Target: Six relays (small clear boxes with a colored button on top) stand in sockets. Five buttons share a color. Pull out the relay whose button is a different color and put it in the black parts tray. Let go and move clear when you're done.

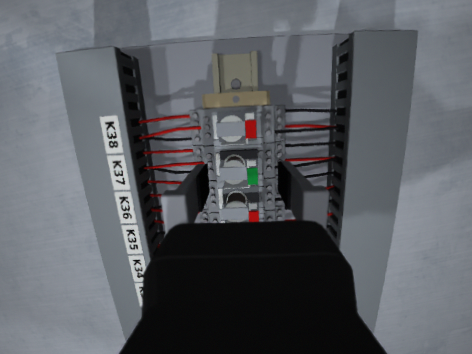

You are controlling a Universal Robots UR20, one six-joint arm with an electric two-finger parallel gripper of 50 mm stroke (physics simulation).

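Places are measured from the arm's base along level axes (x right, y back, z down), in millimetres.
Where they show: gripper, fingertip midpoint: (243, 177).
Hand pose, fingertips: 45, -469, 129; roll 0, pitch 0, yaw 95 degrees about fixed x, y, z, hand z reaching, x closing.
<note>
After its pixels a point has its place, as x, y, z.
The relay with the green button (239, 175) {54, -471, 102} stands in its socket, second from the top of the row, near the label K37. A relay with a red button (237, 129) {81, -469, 102} stands above it, and another relay with a red button (238, 214) {29, -474, 102} stands below, partly hidden by the gripper body. My gripper (243, 177) {45, -469, 129} is open, with one finger on the left and one on the right of the row, around the level of the green-button relay and the one below. No relay is held. The gripper body hides the lower sockets. The black parts tray does not show.
Grey slotted wire ducts (92, 90) {118, -563, 127} (377, 125) {72, -373, 127} run along both sides of the row, the left one with labels K38 down to K34. Red and black wires run between the ducts and sockets. A beige end stop (215, 99) {101, -481, 130} and a rail end (237, 67) {125, -464, 166} are at the top.
</note>
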